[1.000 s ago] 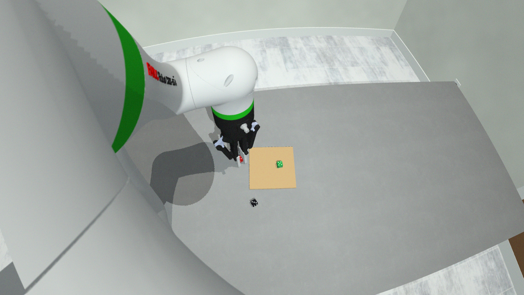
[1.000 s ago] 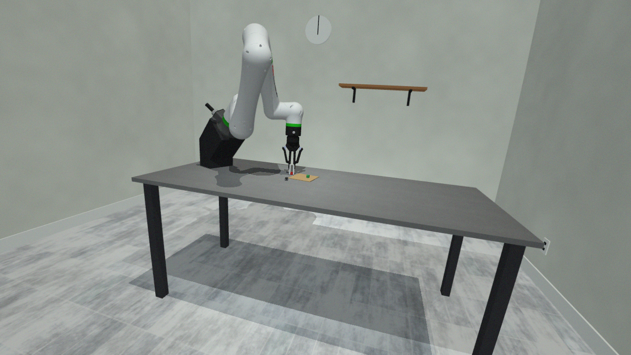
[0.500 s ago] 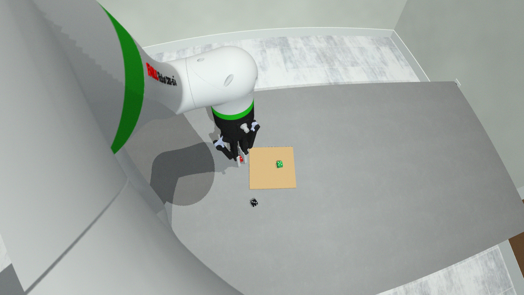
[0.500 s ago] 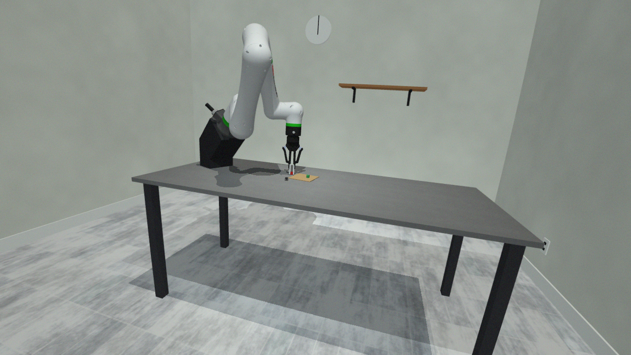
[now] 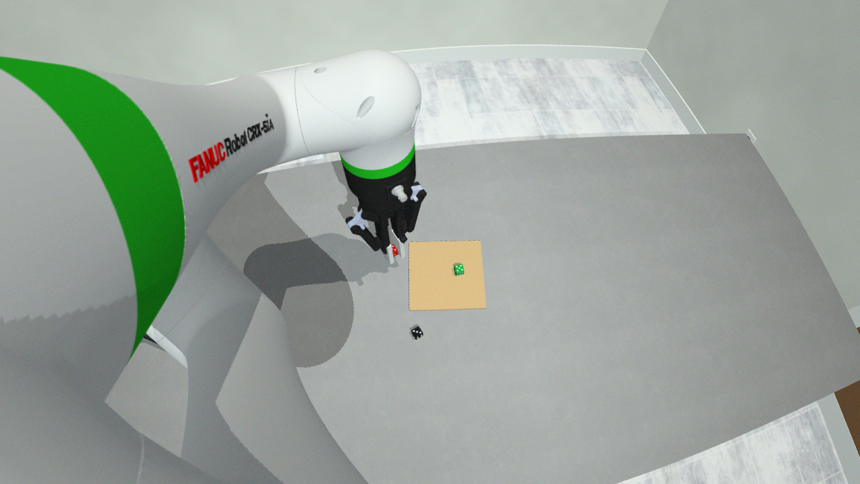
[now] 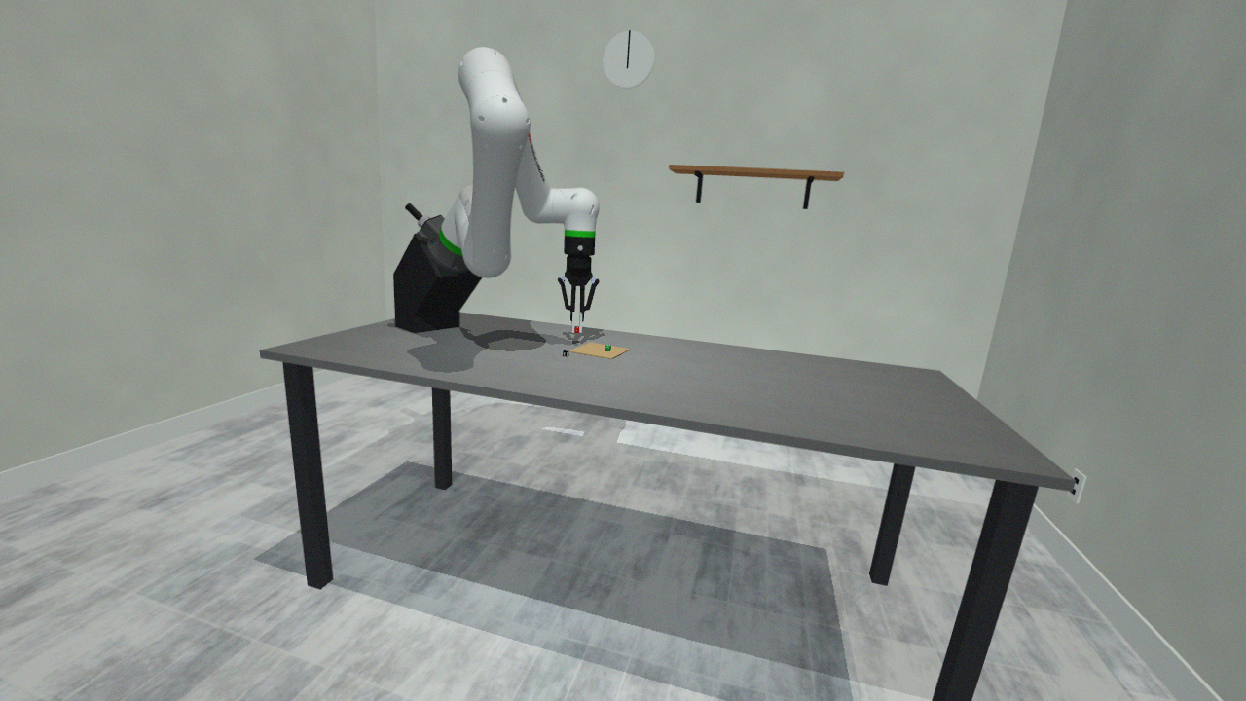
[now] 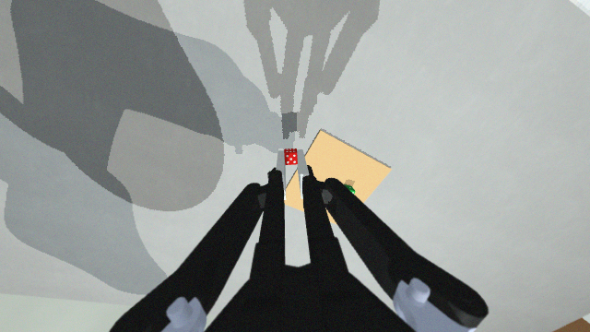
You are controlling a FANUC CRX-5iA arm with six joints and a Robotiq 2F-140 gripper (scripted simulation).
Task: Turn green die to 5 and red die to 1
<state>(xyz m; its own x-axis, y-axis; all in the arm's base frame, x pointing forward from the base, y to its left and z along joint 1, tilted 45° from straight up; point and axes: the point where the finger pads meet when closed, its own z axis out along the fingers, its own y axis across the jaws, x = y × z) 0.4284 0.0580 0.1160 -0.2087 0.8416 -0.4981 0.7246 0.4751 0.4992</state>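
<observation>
Right now the tan mat is 9 cm ahead of my hand, 7 cm below it and 5 cm to the right of it. The rest, counted from my hand: red die: 3 cm below, 1 cm to the left; green die: 11 cm ahead, 6 cm below, 5 cm to the right; black die: 14 cm to the right, 7 cm below.
</observation>
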